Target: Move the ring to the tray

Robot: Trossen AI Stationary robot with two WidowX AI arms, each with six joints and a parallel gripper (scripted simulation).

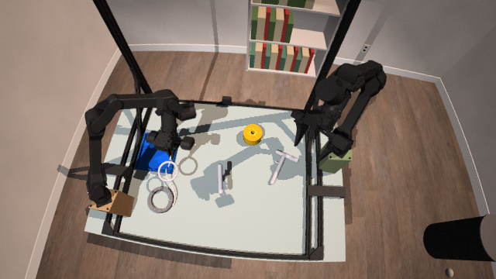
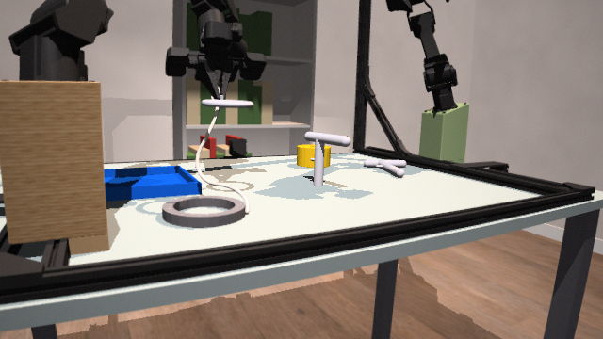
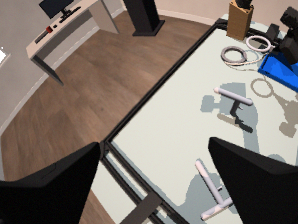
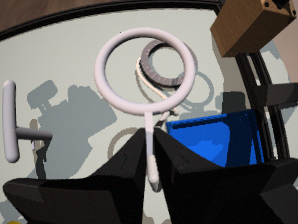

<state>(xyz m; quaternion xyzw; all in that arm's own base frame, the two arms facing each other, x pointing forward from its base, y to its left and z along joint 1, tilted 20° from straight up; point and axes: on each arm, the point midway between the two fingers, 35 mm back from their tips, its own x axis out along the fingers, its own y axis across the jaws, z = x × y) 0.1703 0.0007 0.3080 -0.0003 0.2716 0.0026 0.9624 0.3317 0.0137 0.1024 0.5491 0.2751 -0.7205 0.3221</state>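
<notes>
The blue tray lies 18 cm below my right hand, 12 cm to the right of it and 10 cm behind it.
</notes>
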